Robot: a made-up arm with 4 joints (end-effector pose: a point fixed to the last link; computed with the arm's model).
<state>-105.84 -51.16 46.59 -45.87</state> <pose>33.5 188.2 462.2 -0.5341 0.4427 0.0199 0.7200</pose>
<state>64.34 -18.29 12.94 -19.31</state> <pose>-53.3 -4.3 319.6 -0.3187 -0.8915 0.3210 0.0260</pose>
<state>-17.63 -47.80 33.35 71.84</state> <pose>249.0 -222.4 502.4 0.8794 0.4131 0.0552 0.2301</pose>
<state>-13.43 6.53 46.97 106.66</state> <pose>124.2 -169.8 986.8 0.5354 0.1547 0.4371 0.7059</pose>
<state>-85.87 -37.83 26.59 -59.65</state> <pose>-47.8 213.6 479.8 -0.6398 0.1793 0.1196 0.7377</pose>
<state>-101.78 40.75 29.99 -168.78</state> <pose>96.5 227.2 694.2 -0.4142 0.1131 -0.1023 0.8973</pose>
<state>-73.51 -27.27 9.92 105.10</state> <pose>92.2 -361.9 828.9 0.7747 0.0601 0.2285 0.5865</pose>
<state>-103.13 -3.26 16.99 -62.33</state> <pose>-21.9 68.6 360.6 -0.8056 0.2414 0.0089 0.5410</pose>
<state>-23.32 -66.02 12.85 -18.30</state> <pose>-258.4 53.1 418.8 -0.6618 -0.3343 0.4376 0.5087</pose>
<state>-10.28 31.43 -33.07 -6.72</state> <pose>233.4 37.4 476.8 0.5497 0.8010 0.0540 0.2308</pose>
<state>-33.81 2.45 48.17 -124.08</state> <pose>-140.1 249.6 636.0 -0.4856 -0.0040 0.2916 0.8241</pose>
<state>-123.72 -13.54 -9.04 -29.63</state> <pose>-33.0 -54.3 325.6 -0.9114 0.1982 -0.0246 0.3598</pose>
